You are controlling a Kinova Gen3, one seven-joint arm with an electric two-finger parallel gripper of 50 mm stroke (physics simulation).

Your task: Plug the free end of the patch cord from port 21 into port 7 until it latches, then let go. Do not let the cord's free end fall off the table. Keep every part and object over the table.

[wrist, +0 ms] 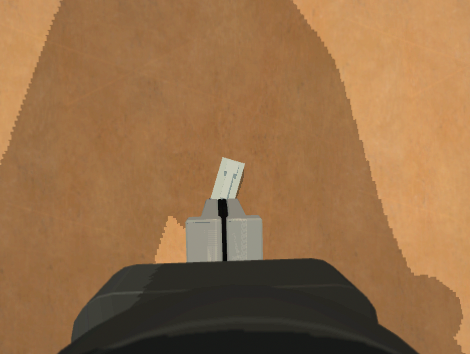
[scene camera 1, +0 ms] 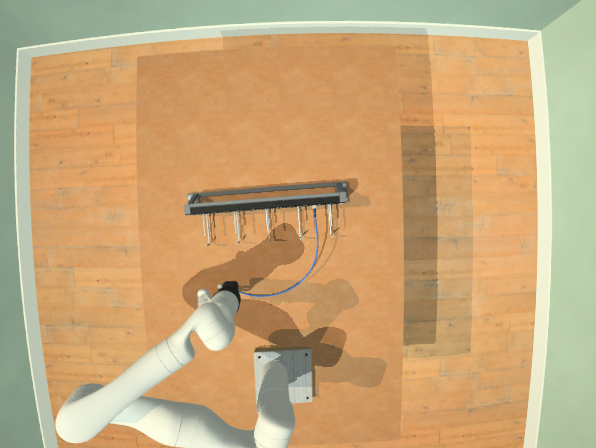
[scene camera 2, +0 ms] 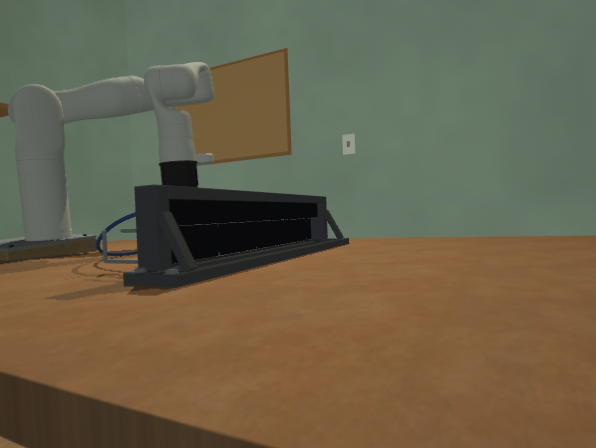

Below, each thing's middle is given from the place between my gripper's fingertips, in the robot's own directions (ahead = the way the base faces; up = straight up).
Right now my hand is 10 mm to the right of the white plug with blue boot (wrist: 228, 178).
